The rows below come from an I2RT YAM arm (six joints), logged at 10 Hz.
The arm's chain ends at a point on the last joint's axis. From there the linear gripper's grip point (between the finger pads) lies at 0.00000 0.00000 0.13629 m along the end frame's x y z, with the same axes.
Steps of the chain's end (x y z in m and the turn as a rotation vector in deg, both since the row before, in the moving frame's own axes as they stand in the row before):
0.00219, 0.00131, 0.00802, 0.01, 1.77, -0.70
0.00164, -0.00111, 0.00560, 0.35, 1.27, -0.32
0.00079, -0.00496, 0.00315, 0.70, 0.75, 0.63
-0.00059, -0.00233, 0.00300, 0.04, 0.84, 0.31
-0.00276, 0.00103, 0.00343, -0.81, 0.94, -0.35
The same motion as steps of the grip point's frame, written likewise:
0.00640, 0.00126, 0.00795, 0.01, 1.77, -0.70
0.00466, -0.00195, 0.00556, 0.35, 1.27, -0.32
0.00258, -0.00662, 0.00313, 0.70, 0.75, 0.63
0.00141, -0.00242, 0.00299, 0.04, 0.84, 0.31
-0.00052, 0.00295, 0.00340, -0.81, 0.94, -0.35

